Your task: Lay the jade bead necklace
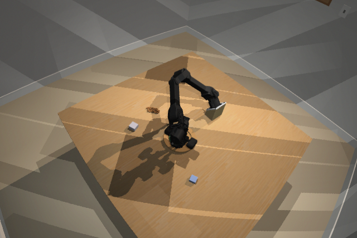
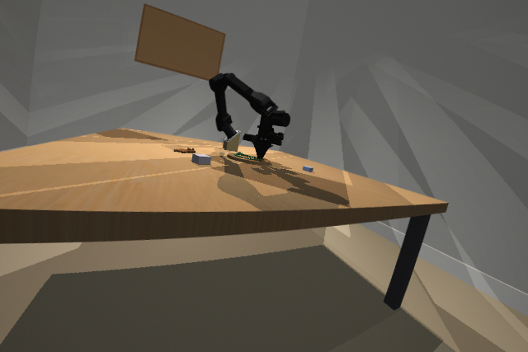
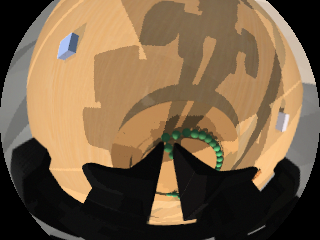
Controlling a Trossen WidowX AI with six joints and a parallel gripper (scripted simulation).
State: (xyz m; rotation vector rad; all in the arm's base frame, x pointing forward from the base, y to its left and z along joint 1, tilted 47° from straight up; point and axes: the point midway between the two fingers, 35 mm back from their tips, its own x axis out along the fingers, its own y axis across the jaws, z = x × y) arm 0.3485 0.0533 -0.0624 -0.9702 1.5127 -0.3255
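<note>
Right now my gripper tip is 40 mm past the round wooden bead board, 40 mm to the left of it and 10 mm above it. From my gripper tip the other things lie so: blue block (60 mm ahead, 220 mm to the left, 10 mm below); then pale grey block (170 mm ahead, 250 mm to the right).
</note>
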